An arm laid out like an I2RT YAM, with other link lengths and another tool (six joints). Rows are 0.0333 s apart.
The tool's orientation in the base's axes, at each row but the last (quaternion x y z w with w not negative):
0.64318, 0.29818, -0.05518, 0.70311
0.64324, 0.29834, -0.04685, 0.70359
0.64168, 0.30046, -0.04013, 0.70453
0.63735, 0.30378, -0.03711, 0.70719
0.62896, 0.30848, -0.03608, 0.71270
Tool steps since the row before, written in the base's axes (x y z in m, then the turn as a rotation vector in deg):
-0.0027, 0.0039, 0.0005, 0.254, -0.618, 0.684
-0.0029, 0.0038, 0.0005, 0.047, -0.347, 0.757
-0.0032, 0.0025, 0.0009, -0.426, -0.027, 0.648
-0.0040, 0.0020, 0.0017, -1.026, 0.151, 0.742
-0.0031, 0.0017, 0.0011, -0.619, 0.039, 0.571
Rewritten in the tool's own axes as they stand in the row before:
-0.0013, -0.0002, -0.0046, -0.317, 0.610, 0.664
-0.0014, -0.0002, -0.0046, -0.435, 0.627, 0.337
-0.0022, -0.0002, -0.0035, -0.664, 0.377, -0.136
-0.0034, 0.0001, -0.0034, -1.137, 0.229, -0.530
-0.0025, -0.0001, -0.0028, -0.763, 0.235, -0.269

